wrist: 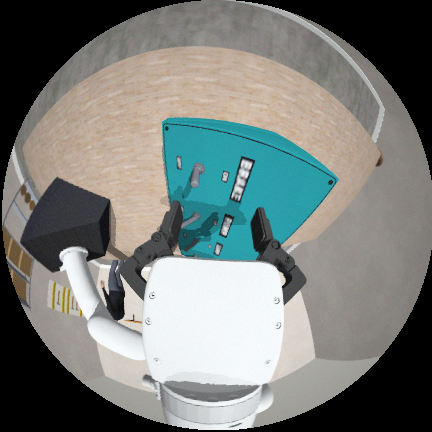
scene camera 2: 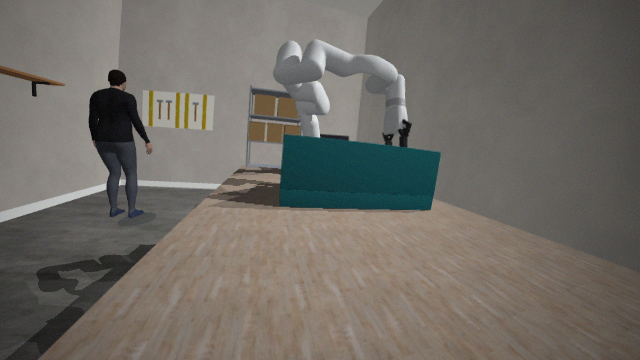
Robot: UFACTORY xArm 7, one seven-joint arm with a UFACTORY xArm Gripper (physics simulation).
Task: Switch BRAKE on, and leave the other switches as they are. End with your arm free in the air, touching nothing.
gripper: wrist; scene camera 2
same spot on gripper: (wrist: 160, 243) = (scene camera 2: 390, 138)
